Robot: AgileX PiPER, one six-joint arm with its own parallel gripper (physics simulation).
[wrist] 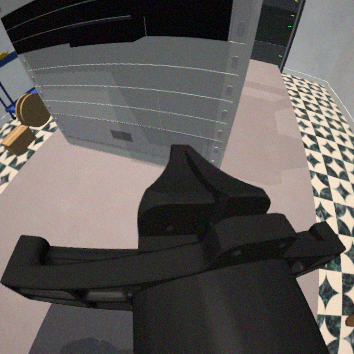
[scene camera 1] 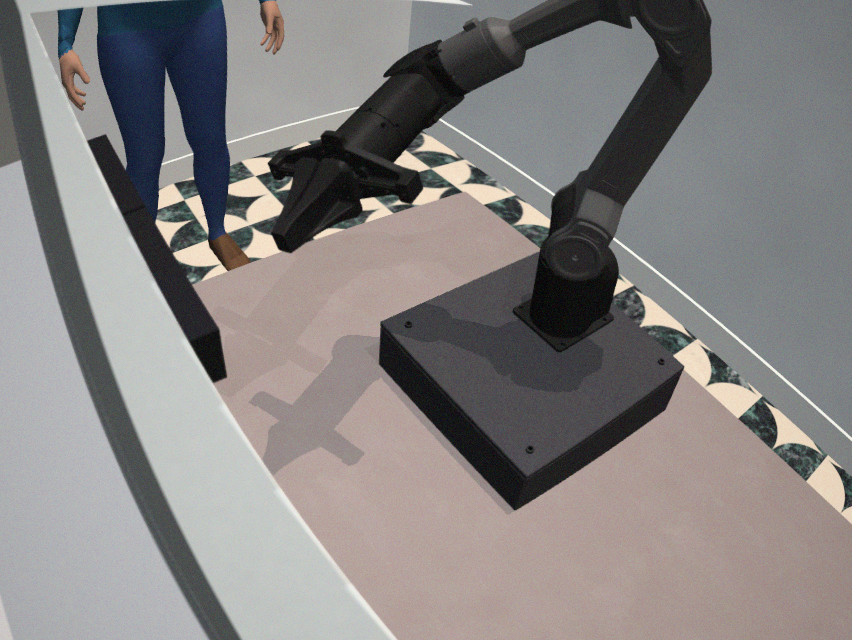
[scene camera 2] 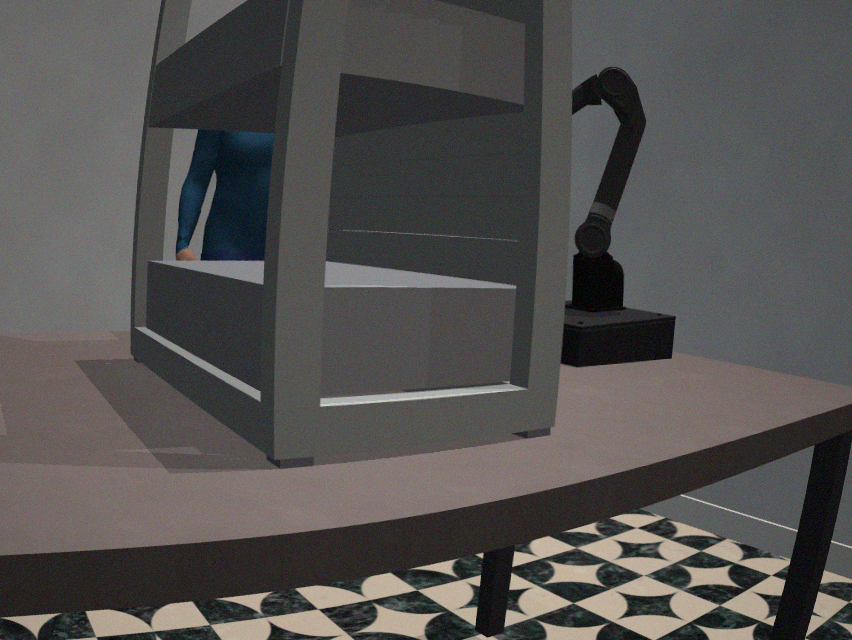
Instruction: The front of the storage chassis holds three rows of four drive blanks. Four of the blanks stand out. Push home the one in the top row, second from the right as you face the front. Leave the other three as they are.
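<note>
The storage chassis shows as a black front (wrist: pixel 190 20) at the top of the wrist view, set in the grey rack (scene camera 1: pixel 120 372) (scene camera 2: pixel 300 275) (wrist: pixel 239 55). A black block (scene camera 1: pixel 161 258) juts from the rack's front in scene camera 1. The separate drive blanks cannot be made out, so which ones stand out cannot be told. My gripper (scene camera 1: pixel 283 242) (wrist: pixel 178 155) is shut with its fingertips together, holding nothing. It is in the air in front of the rack, apart from it, with the tips pointing forward and down. The rack hides the gripper in scene camera 2.
Grey blank panels (wrist: pixel 135 90) fill the rack front below the chassis. The arm stands on a dark base box (scene camera 1: pixel 523 385) (scene camera 2: pixel 619 337) on the pinkish table (scene camera 1: pixel 619 551) (scene camera 2: pixel 413 475) (wrist: pixel 85 190). A person (scene camera 1: pixel 165 89) (scene camera 2: pixel 237 192) stands beyond the table. A dark cabinet (wrist: pixel 275 30) stands at the back right.
</note>
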